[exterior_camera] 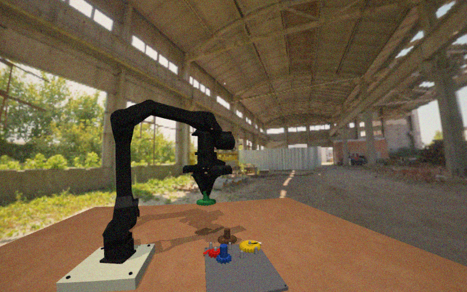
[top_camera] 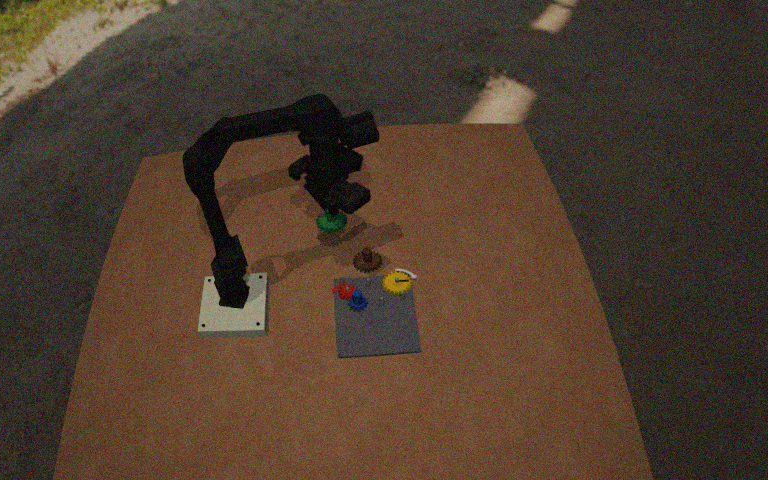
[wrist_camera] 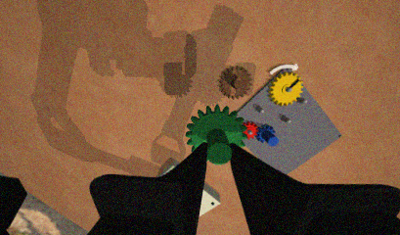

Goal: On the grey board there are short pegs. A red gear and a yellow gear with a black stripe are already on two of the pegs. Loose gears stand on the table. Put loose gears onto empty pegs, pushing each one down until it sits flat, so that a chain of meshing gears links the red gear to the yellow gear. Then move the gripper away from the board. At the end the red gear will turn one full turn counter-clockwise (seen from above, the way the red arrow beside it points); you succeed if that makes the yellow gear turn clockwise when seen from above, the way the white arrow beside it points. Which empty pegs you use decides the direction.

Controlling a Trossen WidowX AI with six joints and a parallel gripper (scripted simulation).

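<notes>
Right now my gripper tip is 14 cm above the blue gear, 11 cm to the left of it and 7 cm short of it. From my gripper tip the other things lie so: green gear: 1 cm below; brown gear: 15 cm below, 7 cm ahead, 2 cm to the left; red arrow: 15 cm below, 7 cm to the right, 2 cm ahead.
</notes>
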